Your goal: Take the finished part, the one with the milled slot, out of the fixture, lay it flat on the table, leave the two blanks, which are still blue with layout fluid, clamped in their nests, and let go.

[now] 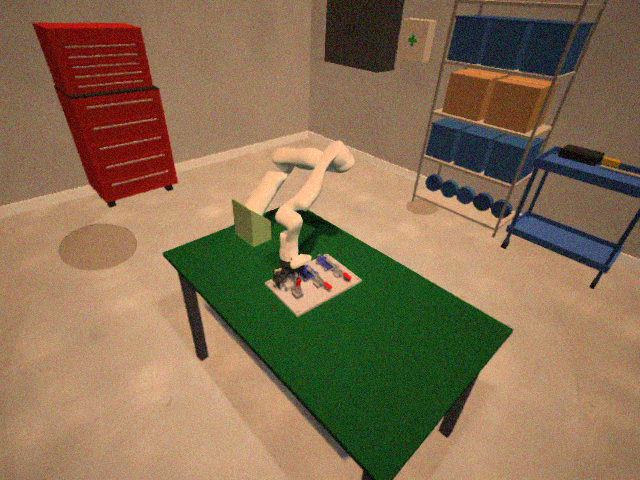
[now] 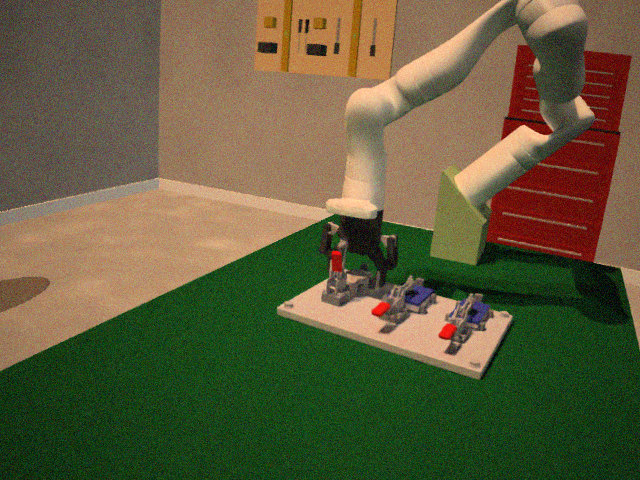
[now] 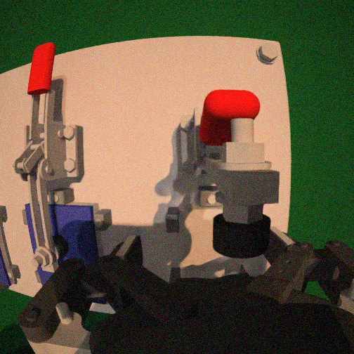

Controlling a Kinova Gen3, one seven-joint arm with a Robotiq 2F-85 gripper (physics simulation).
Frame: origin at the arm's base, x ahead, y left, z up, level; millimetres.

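Seen in the pictures: gripper, between the fingertips: (image 1: pixel 288 283) (image 2: pixel 355 282); arm's base, origin of its link: (image 1: pixel 254 211) (image 2: pixel 466 191).
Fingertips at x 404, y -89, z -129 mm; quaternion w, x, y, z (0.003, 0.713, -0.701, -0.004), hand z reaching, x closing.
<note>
Offsets run from my fingertips to a thing's middle. "spot": to the spot under its first point.
The fixture plate {dy +105, dx +38, dz -22 mm} (image 1: pixel 315 302) (image 2: pixel 351 322) (image 3: pixel 130 100) lies on the green table. My gripper (image 1: pixel 284 283) (image 2: pixel 358 276) (image 3: pixel 203 245) is open and low over the end nest, its fingers on either side of it. The finished part {dy -4, dx -6, dz +1 mm} (image 2: pixel 357 279) (image 3: pixel 200 235) sits in that nest, bare metal; its slot is mostly hidden by the clamp and gripper. This nest's toggle clamp (image 2: pixel 336 279) (image 3: pixel 243 187) is open, its red handle upright and its black-tipped arm raised. The two blue blanks {spot: dy +99, dx -1, dz +15 mm} (image 1: pixel 307 271) {dy +216, dx -12, dz -4 mm} (image 1: pixel 324 262) {dy +106, dx -9, dz -1 mm} (image 2: pixel 420 294) (image 2: pixel 478 312) (image 3: pixel 80 227) (image 3: pixel 4 265) are under closed clamps.
The middle clamp's red handle {dy +104, dx +125, dz +22 mm} (image 1: pixel 327 285) (image 2: pixel 381 308) (image 3: pixel 42 68) and the far clamp's red handle {dy +214, dx +103, dz +17 mm} (image 1: pixel 346 276) (image 2: pixel 447 331) lie low over the plate. The arm's green pedestal (image 1: pixel 251 226) (image 2: pixel 457 227) stands at the table's back. Bolt heads {dy -58, dx +139, dz -11 mm} (image 2: pixel 288 304) (image 3: pixel 267 54) mark the plate's corners.
</note>
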